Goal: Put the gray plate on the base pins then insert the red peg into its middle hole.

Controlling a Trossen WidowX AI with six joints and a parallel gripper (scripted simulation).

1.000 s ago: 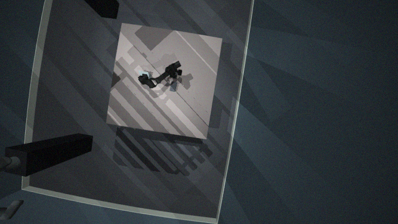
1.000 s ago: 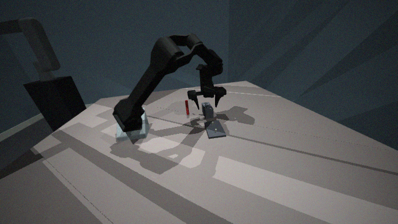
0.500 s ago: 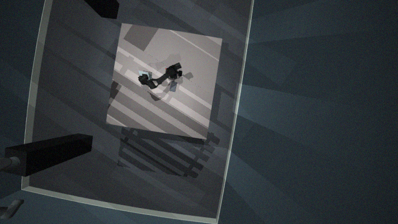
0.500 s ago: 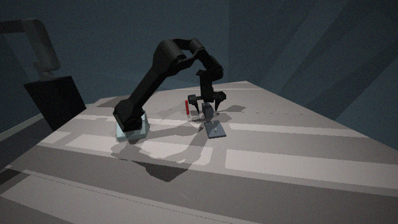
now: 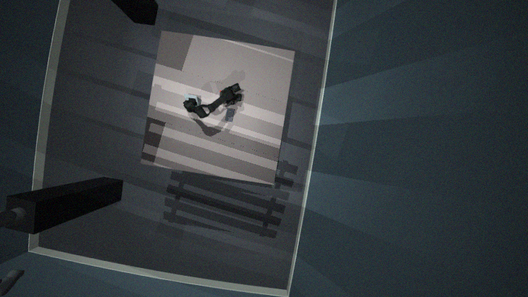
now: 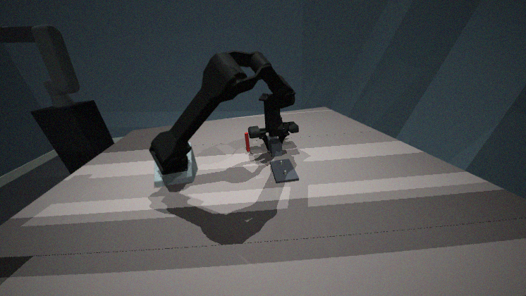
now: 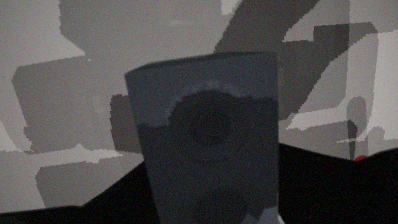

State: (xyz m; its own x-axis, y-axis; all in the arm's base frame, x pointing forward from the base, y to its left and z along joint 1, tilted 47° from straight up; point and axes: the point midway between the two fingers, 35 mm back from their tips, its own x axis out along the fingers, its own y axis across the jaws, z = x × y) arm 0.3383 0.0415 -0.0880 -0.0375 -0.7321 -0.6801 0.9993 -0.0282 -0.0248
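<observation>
The flat base lies 150 mm to the right of my gripper tip. Also, from my gripper tip: gray plate 30 mm above; red peg 100 mm behind, 30 mm to the left, 30 mm above.
</observation>
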